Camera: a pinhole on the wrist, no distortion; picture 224 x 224 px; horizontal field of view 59.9 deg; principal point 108.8 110.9 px. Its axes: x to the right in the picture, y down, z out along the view. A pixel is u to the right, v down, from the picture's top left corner.
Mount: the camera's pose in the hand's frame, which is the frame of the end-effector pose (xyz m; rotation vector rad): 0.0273 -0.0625 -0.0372 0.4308 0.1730 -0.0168
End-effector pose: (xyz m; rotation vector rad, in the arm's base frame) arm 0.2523 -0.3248 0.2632 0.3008 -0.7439 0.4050
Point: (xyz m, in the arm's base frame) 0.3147 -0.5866 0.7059
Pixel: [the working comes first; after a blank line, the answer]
In the camera's frame: 0.1836 0.0557 0.4736

184 134
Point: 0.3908 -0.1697 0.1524
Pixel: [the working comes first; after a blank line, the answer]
In the camera's frame: 0.0587 0.0362 -0.2119

behind the camera
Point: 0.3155 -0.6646 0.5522
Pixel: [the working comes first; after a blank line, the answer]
In the camera's frame: 0.0696 -0.0624 0.4210

141 82
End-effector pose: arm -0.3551 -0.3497 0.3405 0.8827 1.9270 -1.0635
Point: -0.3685 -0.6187 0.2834
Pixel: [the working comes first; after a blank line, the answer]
In the camera's frame: -0.0783 0.0837 0.2738

53 170
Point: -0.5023 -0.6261 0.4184
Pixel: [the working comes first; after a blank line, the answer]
In the camera's frame: -0.1194 -0.1016 0.2611

20 35
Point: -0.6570 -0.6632 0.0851
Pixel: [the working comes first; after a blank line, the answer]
In the camera's frame: 0.2062 -0.0559 0.4292

202 86
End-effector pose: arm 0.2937 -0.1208 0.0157 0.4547 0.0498 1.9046
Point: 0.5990 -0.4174 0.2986
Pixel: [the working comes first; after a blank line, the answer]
In the camera's frame: -0.3816 0.1470 0.3676

outside the picture
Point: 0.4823 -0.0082 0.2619
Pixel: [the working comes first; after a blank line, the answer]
In the camera's frame: 0.0329 0.0531 0.3258

128 143
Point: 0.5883 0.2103 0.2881
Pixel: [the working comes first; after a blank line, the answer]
In the camera's frame: 0.1972 -0.0843 0.4433

195 74
